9 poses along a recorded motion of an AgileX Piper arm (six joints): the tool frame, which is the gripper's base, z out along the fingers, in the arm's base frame.
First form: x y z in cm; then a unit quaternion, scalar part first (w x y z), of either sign.
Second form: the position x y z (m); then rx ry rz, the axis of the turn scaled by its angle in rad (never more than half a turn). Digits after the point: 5 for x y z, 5 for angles.
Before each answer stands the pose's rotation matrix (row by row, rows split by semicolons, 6 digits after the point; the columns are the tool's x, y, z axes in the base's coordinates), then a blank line. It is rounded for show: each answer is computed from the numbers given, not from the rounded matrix.
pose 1, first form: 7.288 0.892 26.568 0.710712 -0.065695 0.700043 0.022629
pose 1, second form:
0.018855 -0.124144 0.992085; -0.059813 0.990344 0.125063; -0.998031 -0.061698 0.011248

0.07288 0.00892 0.26568 -0.14573 1.55294 0.05020
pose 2, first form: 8.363 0.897 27.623 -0.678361 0.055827 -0.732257 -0.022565
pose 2, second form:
-0.073419 -0.112374 0.990950; -0.051145 0.992748 0.108788; -0.995989 -0.042695 -0.078634

0.08363 0.00897 0.27623 -0.12541 1.64498 0.05069
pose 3, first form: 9.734 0.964 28.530 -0.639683 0.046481 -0.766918 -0.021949
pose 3, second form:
-0.177290 -0.099375 0.979129; -0.043213 0.994716 0.093132; -0.983209 -0.025800 -0.180648

0.09734 0.00964 0.28530 -0.10603 1.74950 0.05007
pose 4, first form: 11.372 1.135 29.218 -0.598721 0.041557 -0.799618 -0.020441
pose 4, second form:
-0.279613 -0.090936 0.955797; -0.041983 0.995710 0.082452; -0.959195 -0.017072 -0.282231

0.11372 0.01135 0.29218 -0.09639 1.85468 0.04741
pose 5, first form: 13.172 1.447 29.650 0.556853 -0.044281 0.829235 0.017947
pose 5, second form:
-0.375907 -0.093426 0.921936; -0.053451 0.995434 0.079081; -0.925114 -0.019551 -0.379185

0.13172 0.01447 0.29650 -0.10451 1.95716 0.04236
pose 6, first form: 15.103 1.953 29.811 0.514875 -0.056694 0.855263 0.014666
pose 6, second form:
-0.463379 -0.112079 0.879044; -0.081874 0.993141 0.083467; -0.882370 -0.033294 -0.469377

0.15103 0.01953 0.29811 -0.13623 2.05506 0.03524
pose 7, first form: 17.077 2.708 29.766 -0.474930 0.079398 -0.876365 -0.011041
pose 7, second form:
-0.536275 -0.149651 0.830671; -0.128676 0.987148 0.094769; -0.834177 -0.056065 -0.548639

0.17077 0.02708 0.29766 -0.19414 2.14288 0.02700
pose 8, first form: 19.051 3.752 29.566 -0.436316 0.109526 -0.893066 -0.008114
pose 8, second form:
-0.595265 -0.202708 0.777540; -0.188547 0.975876 0.110069; -0.781095 -0.081083 -0.619125

0.19051 0.03752 0.29566 -0.27249 2.22185 0.02019
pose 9, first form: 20.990 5.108 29.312 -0.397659 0.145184 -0.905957 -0.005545
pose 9, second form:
-0.641578 -0.267471 0.718914; -0.258651 0.957782 0.125515; -0.722134 -0.105420 -0.683673

0.20990 0.05108 0.29312 -0.36768 2.29435 0.01404
